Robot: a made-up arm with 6 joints.
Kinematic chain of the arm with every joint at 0, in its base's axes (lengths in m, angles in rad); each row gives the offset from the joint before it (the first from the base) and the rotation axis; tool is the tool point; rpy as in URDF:
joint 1: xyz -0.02 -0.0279 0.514 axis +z
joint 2: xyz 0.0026 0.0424 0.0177 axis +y
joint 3: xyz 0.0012 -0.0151 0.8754 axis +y
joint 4: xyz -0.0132 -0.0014 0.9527 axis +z
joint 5: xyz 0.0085 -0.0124 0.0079 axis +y
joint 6: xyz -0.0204 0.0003 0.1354 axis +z
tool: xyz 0.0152 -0.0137 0.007 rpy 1.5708 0 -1.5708
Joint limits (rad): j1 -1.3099..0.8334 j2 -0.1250..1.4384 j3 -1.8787..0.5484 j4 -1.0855..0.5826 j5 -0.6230..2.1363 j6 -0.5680..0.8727
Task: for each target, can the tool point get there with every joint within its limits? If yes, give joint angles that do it. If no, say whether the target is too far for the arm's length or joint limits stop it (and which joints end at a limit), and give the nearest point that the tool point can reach.
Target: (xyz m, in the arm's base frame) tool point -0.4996 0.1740 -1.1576
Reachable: no: joint limits stop it (at a limit: joint 2, joint 3, joint 5, joint 6) | nearest point -0.9697 0.3719 0.8567 | short by 2.078 m
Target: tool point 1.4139 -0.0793 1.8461
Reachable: yes | joints -0.0336 1.0383 -0.3566 -0.6914 0.0763 -0.2011
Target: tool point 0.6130 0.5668 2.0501
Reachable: yes | joints 0.6658 0.8625 -0.7922 0.4407 1.5666 0.5896
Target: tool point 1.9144 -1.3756 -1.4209
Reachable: no: too far | nearest point 1.4575 -1.0572 0.1244 | short by 1.643 m
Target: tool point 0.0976 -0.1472 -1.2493
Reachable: no: joint limits stop it (at a limit: joint 2, joint 3, joint 6) | nearest point 1.1351 -1.1997 0.1610 | short by 2.043 m
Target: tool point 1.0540 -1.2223 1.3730
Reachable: yes | joints -0.7904 1.1396 -0.2029 -0.6854 1.7752 0.7318
